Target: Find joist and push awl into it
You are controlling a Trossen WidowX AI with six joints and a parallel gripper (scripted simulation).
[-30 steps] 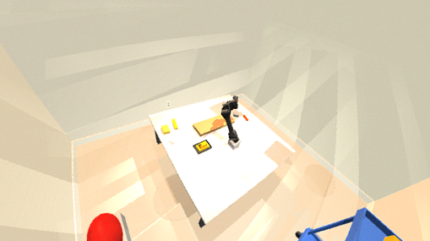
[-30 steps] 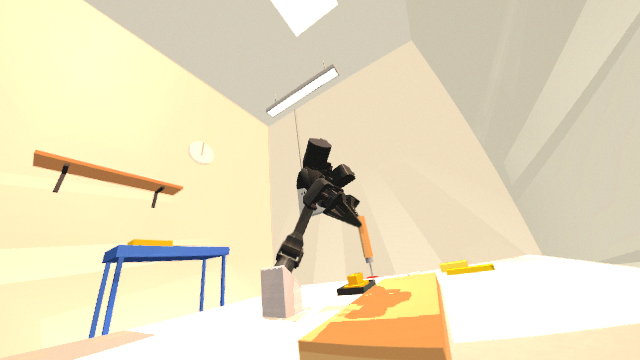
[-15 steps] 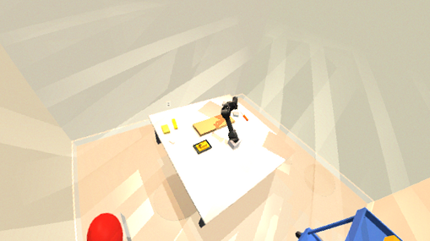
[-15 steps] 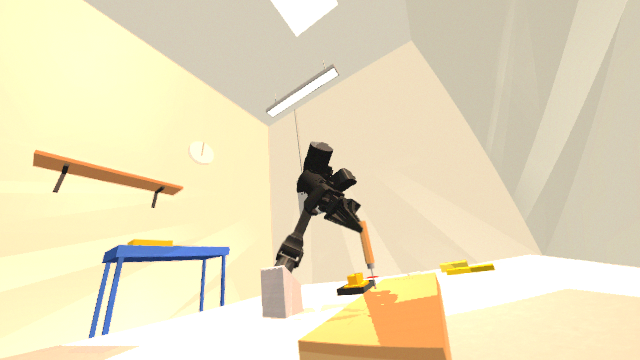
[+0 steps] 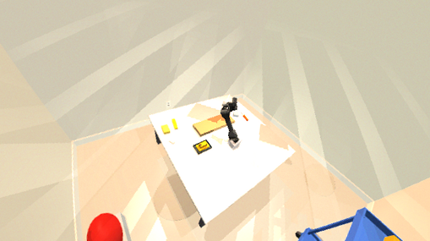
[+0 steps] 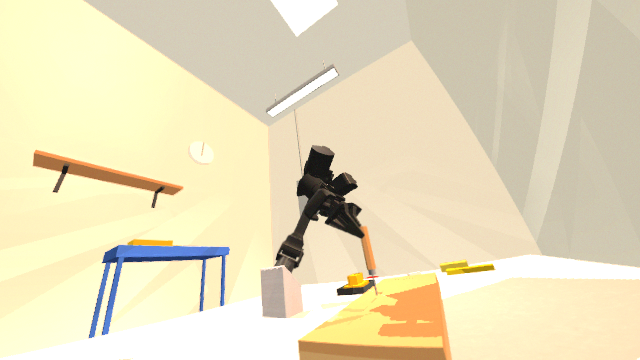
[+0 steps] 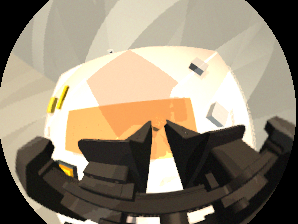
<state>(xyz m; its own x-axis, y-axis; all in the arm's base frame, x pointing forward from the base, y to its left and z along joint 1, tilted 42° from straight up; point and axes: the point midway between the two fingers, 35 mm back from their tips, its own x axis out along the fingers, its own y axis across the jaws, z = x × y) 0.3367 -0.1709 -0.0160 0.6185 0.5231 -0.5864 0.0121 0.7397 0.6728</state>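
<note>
Right now the awl is 50 mm below my gripper tip. Round my gripper tip: dark tray: 210 mm behind, 450 mm to the left, 160 mm below; orange stud finder: 210 mm behind, 460 mm to the left, 120 mm below.
</note>
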